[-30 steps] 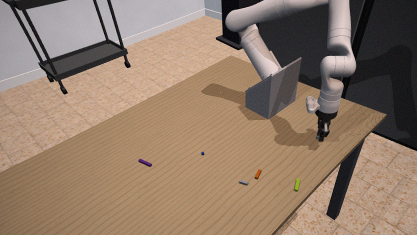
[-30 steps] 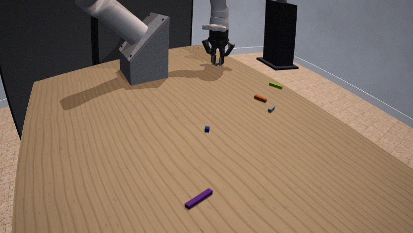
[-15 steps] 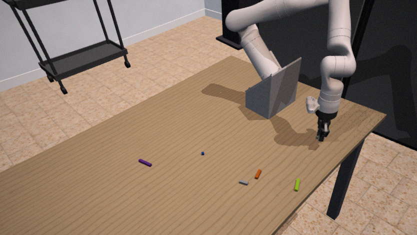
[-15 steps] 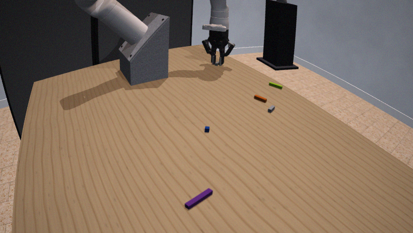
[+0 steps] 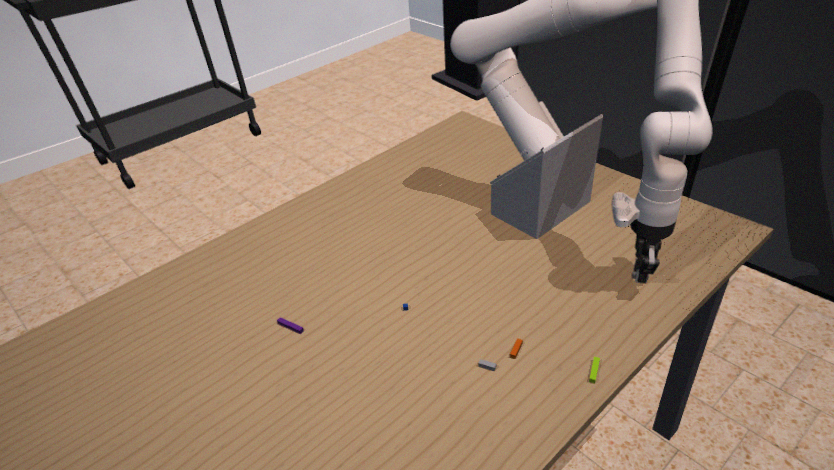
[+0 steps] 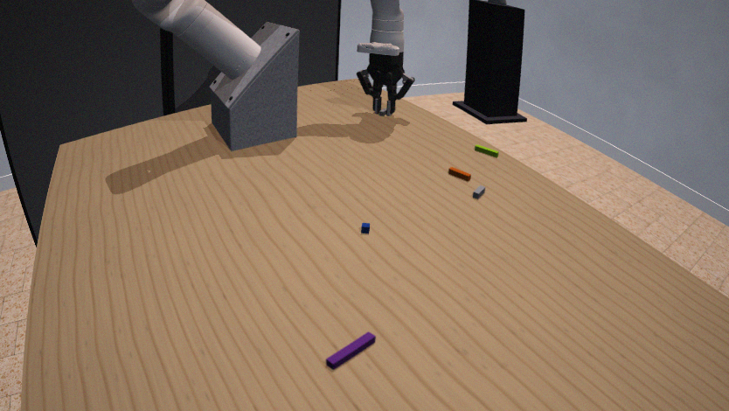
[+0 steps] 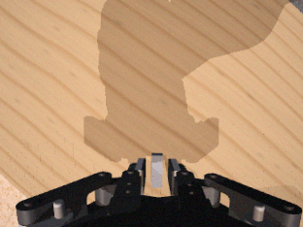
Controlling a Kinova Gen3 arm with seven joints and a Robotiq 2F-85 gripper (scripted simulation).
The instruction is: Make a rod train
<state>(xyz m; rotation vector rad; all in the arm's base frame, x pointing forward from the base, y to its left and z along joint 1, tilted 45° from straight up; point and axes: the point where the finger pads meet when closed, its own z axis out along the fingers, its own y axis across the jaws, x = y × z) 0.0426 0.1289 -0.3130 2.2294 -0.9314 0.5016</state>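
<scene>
The orange rod is 330 mm ahead of my hand, 20 mm to the right of it and 10 mm below it. From my hand the other things lie so: lime rod: 260 mm ahead, 100 mm to the left, 10 mm below; purple rod: 630 mm ahead, 350 mm to the right, 10 mm below; blue rod: 420 mm ahead, 240 mm to the right, 10 mm below.
</scene>
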